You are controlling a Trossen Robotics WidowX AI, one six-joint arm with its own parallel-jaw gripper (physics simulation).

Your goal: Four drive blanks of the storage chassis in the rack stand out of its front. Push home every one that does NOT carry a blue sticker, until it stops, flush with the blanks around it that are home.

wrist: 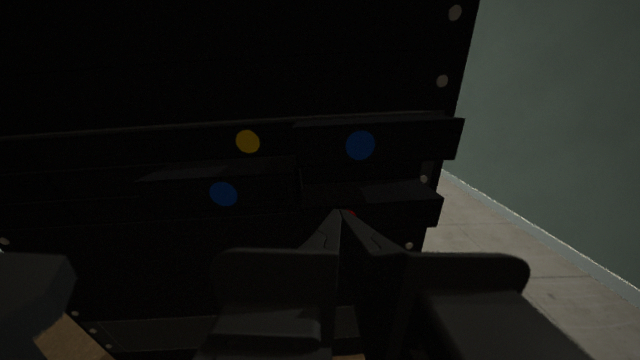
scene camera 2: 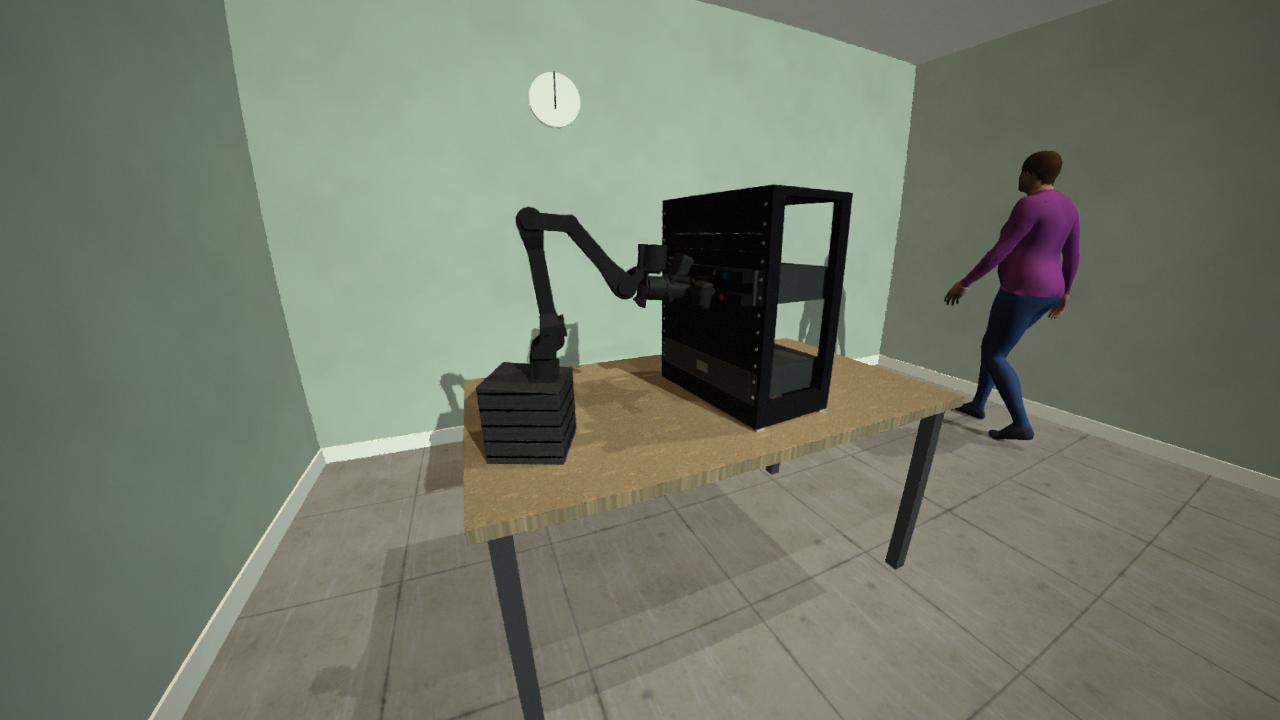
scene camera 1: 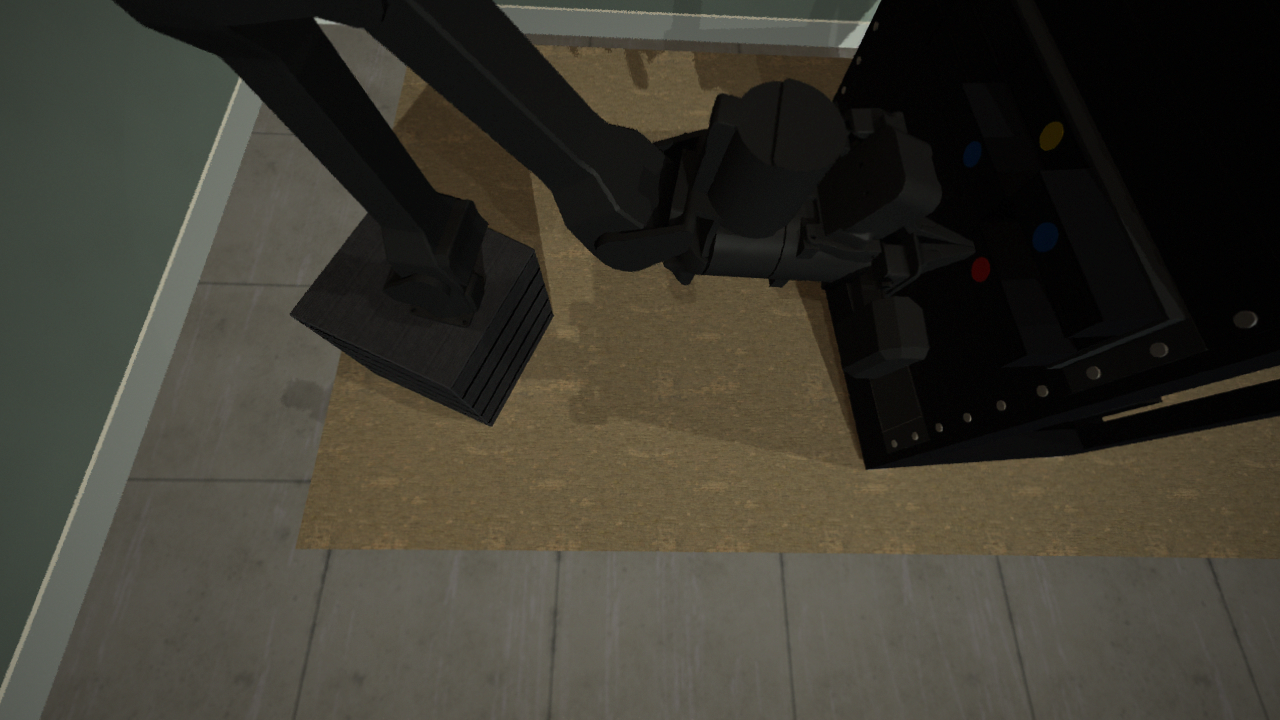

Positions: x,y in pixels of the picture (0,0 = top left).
black rack: wrist; scene camera 2 726,355; scene camera 1
same spot on black rack: (scene camera 1: 1130,148) = (wrist: 292,102)
